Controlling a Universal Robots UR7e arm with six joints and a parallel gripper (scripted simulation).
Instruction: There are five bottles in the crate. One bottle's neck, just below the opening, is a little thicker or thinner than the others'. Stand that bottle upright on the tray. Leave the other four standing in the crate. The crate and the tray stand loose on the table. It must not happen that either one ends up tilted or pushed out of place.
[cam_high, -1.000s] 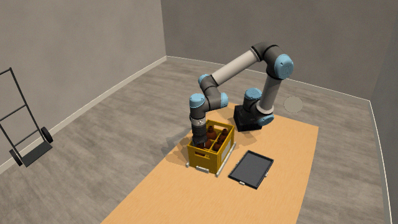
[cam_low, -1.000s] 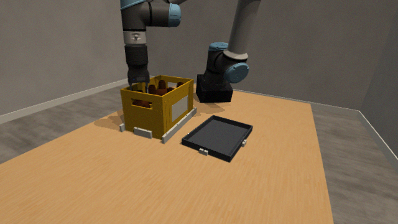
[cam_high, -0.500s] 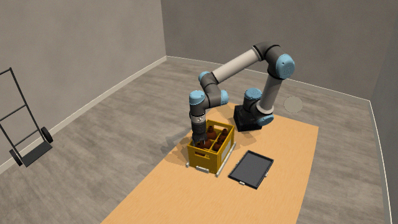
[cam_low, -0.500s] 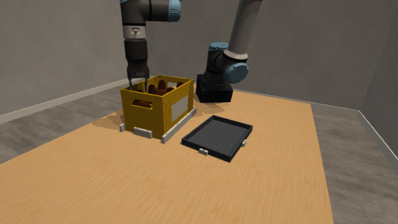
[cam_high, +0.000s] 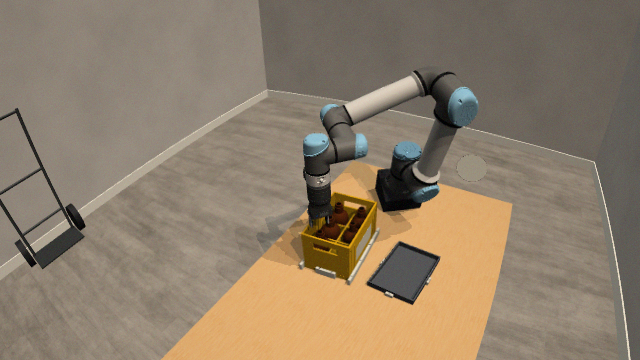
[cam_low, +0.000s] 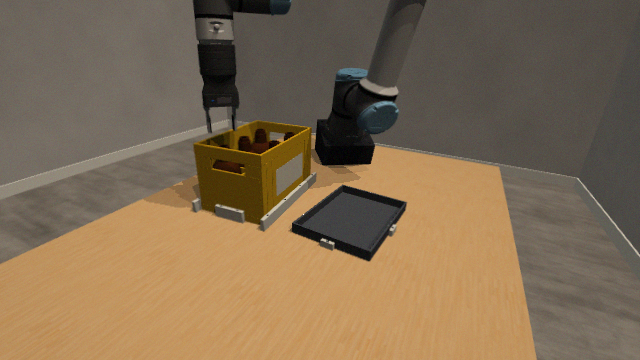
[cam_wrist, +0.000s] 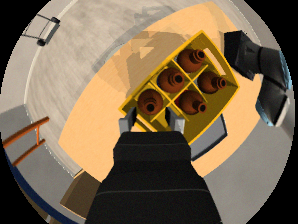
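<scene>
My hand is 130 mm above the bottle, 100 mm past it and 70 mm to the right of it. From my hand the other things lie so: yellow crate (130 mm below, 90 mm behind, 30 mm to the left); dark tray (300 mm to the left, 210 mm below, 120 mm behind).
</scene>
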